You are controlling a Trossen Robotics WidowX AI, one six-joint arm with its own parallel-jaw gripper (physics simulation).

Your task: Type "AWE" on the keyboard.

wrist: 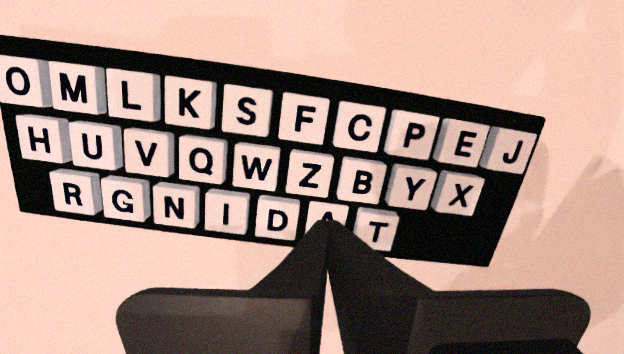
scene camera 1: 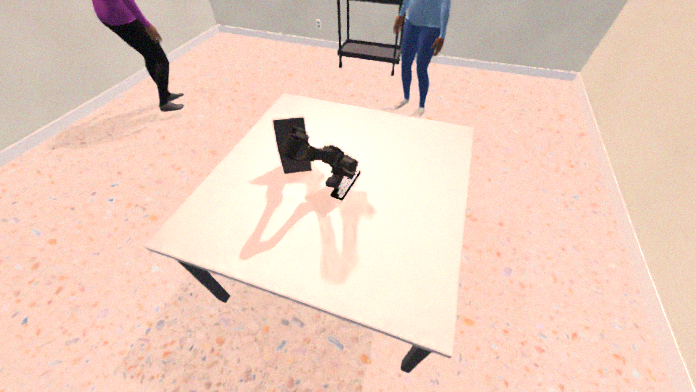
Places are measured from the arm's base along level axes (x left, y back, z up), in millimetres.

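Pixels of known places: gripper, fingertip midpoint: [wrist: 326, 229] [scene camera 1: 339, 184].
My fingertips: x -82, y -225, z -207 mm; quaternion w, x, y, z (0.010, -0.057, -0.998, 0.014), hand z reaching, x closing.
Note:
Ahead of a thing's pixels: the offset from my fingertips to its middle. "spot": to the spot under its first point. Level surfaces: height alone.
The black keyboard @(spot: dx -73, dy -5, dz +0 mm) [scene camera 1: 336, 195] [wrist: 440, 250] with white letter keys lies on the table. In the wrist view, the A key @(dx +0, dy -4, dz -2 mm) [wrist: 338, 211] is in the bottom row between D and T, and is partly hidden by the fingertips. The W key @(dx +24, dy -31, dz +2 mm) [wrist: 256, 167] is in the middle row between Q and Z. The E key @(dx -54, dy -33, dz +2 mm) [wrist: 463, 144] is in the top row between P and J. My gripper [wrist: 326, 229] is shut and empty. Its tips are over the A key; whether they touch it I cannot tell. In the scene view, the arm's end covers part of the keyboard.
The arm's black base plate [scene camera 1: 295, 165] lies on the white table @(dz -11 mm) [scene camera 1: 400, 240], up and left of the keyboard in the scene view. A person in blue [scene camera 1: 417, 45] and a black cart [scene camera 1: 370, 52] stand beyond the table. A person in purple and black [scene camera 1: 150, 52] stands at the left.

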